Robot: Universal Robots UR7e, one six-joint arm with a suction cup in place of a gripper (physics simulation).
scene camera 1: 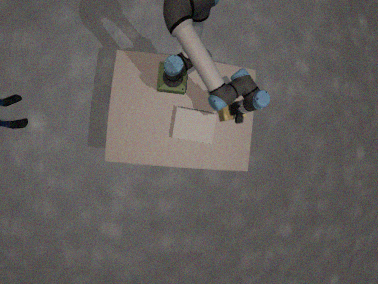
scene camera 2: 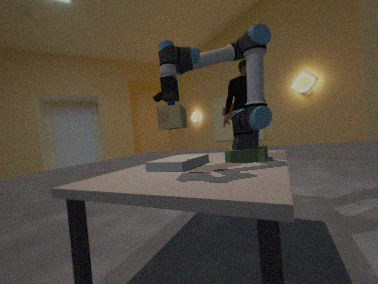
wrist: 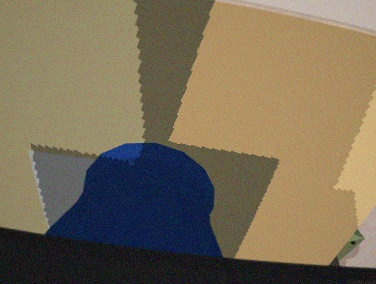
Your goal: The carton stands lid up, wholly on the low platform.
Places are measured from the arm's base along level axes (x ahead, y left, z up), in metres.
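Where they show: end effector, tool point: (wrist: 154, 172); arm's base, origin of the base link: (scene camera 1: 172, 77) (scene camera 2: 244, 148).
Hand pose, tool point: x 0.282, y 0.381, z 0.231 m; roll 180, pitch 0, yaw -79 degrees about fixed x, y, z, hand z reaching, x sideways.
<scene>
Each offset is from my tool point to the centre of the thing. Level surfaces: height alone.
The carton {0.006 m back, 0.007 m left, 0.037 m down} (scene camera 1: 226, 114) (scene camera 2: 171, 117) is a small tan and olive box hanging in the air from my suction gripper (scene camera 2: 171, 103) (wrist: 150, 195). In the wrist view the carton (wrist: 280, 75) fills most of the picture, with a grey patch beside the blue cup; the cup touches its face and hides part of it. Which side is the lid, I cannot tell. The low platform {0.080 m ahead, 0.199 m right, 0.277 m down} (scene camera 1: 194, 125) (scene camera 2: 175, 163) is a flat pale grey slab on the table. The carton is well above it; from overhead it shows beyond the platform's right end, partly hidden by the wrist.
The table {0.301 m down} (scene camera 1: 135, 142) (scene camera 2: 125, 189) carries the platform and the green base block (scene camera 1: 165, 88) (scene camera 2: 246, 154) under the arm. A corner of the green block (wrist: 353, 241) shows at the wrist view's lower right. A person (scene camera 2: 239, 92) stands behind the arm. Arm shadows fall across the table.
</scene>
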